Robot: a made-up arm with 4 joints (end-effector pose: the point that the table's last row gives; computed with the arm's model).
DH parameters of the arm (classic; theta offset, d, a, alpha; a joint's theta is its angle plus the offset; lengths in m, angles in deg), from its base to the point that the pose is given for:
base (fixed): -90 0.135 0 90
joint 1: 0 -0.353 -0.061 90
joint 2: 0 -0.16 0.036 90
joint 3: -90 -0.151 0.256 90
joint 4: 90 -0.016 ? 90
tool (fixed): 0 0.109 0 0
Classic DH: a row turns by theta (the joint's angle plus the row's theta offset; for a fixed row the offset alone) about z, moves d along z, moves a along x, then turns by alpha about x.
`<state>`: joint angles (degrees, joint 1 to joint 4).
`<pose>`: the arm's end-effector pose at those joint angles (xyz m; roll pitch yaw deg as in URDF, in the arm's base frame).
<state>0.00 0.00 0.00 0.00</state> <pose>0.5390 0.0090 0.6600 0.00 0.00 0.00</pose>
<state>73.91 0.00 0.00 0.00</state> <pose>0.5390 0.5069 0.2719 -73.91 0.00 0.00</pose>
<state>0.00 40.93 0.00 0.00</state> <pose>0.4595 -0.1001 0.6600 0.00 0.00 -40.93</pose>
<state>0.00 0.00 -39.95 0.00</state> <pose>0.5390 0.2471 0.5851 -39.95 0.00 0.00</pose>
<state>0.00 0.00 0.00 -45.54</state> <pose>0.3602 0.0090 0.8679 0.00 -45.54 0.00</pose>
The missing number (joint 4, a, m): 0.337
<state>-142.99 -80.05 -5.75 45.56</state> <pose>0.4232 -0.3230 0.0619 124.41 -77.15 -30.60</pose>
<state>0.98 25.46 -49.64 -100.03</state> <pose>0.2332 0.5560 0.6662 -98.69 -38.66 77.78</pose>
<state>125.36 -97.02 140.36 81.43</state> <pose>0.3370 0.1222 -0.0328 -149.04 29.90 138.01</pose>
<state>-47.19 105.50 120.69 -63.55</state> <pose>-0.1499 0.3254 0.2461 51.04 28.33 167.98</pose>
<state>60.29 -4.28 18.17 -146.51</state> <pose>-0.1258 0.3570 0.4952 -131.06 -27.58 157.48</pose>
